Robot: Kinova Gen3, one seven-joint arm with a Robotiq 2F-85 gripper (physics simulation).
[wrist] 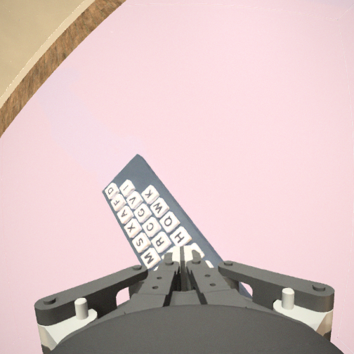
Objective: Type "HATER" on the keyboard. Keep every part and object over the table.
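Observation:
A dark blue-grey keyboard (138, 167) with white lettered keys lies at a slant on the pink surface, in the lower middle of the wrist view. The H key (180, 237) shows just above the fingertips, the R key (160, 242) to their upper left, and the A key (124, 213) further up the left side. My gripper (181, 257) is shut and empty, with its tips over the keyboard just below the H key. The fingers hide the keys beneath and behind them, and no E or T key shows. Whether the tips touch a key I cannot tell.
The pink table top (240, 110) extends around the keyboard. Its curved brown wooden edge (55, 52) crosses the upper left corner, with a tan floor (25, 25) beyond it.

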